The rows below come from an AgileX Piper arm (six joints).
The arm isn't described. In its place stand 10 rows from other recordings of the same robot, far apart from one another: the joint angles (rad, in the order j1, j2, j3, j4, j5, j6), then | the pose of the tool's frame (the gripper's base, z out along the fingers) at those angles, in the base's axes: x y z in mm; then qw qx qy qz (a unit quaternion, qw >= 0).
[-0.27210 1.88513 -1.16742 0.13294 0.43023 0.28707] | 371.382 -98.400 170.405 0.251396 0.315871 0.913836 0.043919
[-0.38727 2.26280 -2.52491 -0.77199 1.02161 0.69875] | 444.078 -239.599 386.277 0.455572 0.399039 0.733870 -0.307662
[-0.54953 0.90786 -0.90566 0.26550 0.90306 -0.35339] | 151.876 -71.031 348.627 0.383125 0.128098 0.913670 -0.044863
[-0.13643 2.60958 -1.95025 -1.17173 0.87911 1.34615] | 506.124 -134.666 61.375 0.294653 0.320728 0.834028 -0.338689
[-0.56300 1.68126 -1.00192 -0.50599 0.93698 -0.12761] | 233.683 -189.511 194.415 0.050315 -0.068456 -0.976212 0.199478
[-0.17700 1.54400 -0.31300 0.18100 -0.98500 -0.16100] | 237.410 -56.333 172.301 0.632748 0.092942 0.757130 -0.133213
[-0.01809 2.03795 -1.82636 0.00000 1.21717 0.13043] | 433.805 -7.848 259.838 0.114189 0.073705 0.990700 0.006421
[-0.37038 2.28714 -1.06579 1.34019 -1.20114 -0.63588] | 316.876 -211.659 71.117 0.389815 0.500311 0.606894 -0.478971
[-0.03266 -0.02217 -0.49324 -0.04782 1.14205 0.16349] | -11.166 -3.594 268.918 0.493488 0.087226 0.865326 0.008459
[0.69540 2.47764 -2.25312 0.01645 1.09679 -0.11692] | 404.290 339.097 168.186 0.158348 -0.387213 0.906605 0.055306
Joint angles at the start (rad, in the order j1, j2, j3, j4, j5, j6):
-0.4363, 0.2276, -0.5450, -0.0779, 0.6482, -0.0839
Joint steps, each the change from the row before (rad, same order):
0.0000, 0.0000, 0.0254, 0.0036, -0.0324, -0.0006
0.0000, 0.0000, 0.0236, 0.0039, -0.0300, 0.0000
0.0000, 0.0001, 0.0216, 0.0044, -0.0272, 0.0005
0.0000, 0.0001, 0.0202, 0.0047, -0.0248, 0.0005
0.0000, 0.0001, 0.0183, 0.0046, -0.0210, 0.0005
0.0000, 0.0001, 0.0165, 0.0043, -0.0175, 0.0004
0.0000, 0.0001, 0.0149, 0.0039, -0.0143, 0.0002
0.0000, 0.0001, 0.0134, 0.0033, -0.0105, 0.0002
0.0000, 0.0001, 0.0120, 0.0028, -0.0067, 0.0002
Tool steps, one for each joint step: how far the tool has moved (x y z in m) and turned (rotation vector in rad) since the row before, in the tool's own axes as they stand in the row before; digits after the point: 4 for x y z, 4 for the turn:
0.0041, 0.0012, 0.0042, -0.0031, -0.0074, 0.0012
0.0039, 0.0011, 0.0038, -0.0031, -0.0067, 0.0023
0.0037, 0.0010, 0.0034, -0.0031, -0.0058, 0.0034
0.0036, 0.0010, 0.0030, -0.0032, -0.0048, 0.0038
0.0035, 0.0009, 0.0027, -0.0030, -0.0029, 0.0039
0.0033, 0.0008, 0.0023, -0.0028, -0.0012, 0.0037
0.0032, 0.0007, 0.0021, -0.0025, 0.0005, 0.0033
0.0031, 0.0006, 0.0018, -0.0023, 0.0028, 0.0028
0.0030, 0.0005, 0.0016, -0.0022, 0.0052, 0.0025

